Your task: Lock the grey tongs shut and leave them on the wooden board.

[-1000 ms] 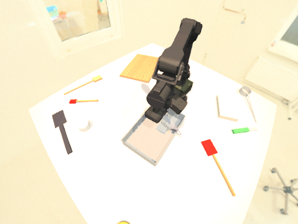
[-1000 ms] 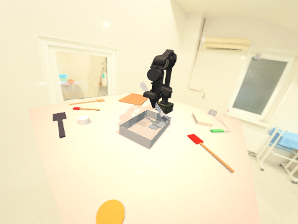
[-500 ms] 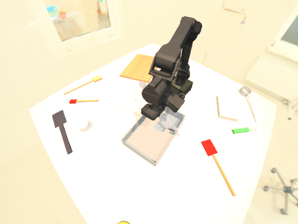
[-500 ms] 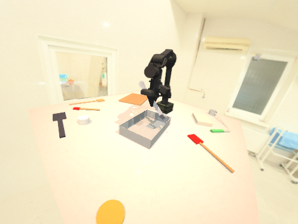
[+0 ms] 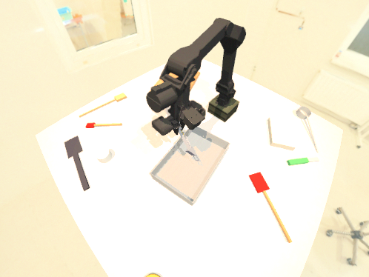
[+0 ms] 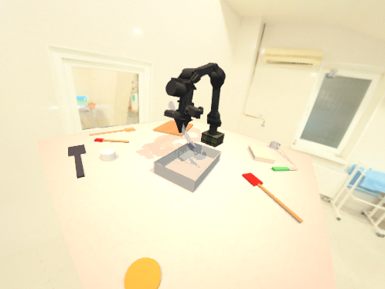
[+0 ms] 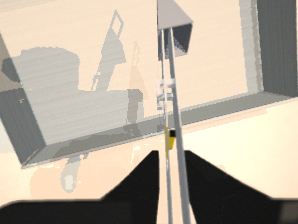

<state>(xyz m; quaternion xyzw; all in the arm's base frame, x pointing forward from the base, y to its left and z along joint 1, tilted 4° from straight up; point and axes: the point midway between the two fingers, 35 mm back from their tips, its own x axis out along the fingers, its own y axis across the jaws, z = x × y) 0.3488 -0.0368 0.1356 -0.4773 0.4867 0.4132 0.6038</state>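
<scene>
The wooden board is 440 mm behind my gripper tip, 340 mm to the right of it and 140 mm below it. Also, from my gripper tip: yellow piece 20 mm to the left, 10 mm above; then red spatula 410 mm to the left, 140 mm below, 30 mm behind; then roasting tin 120 mm below, 80 mm to the left, 10 mm ahead.
</scene>
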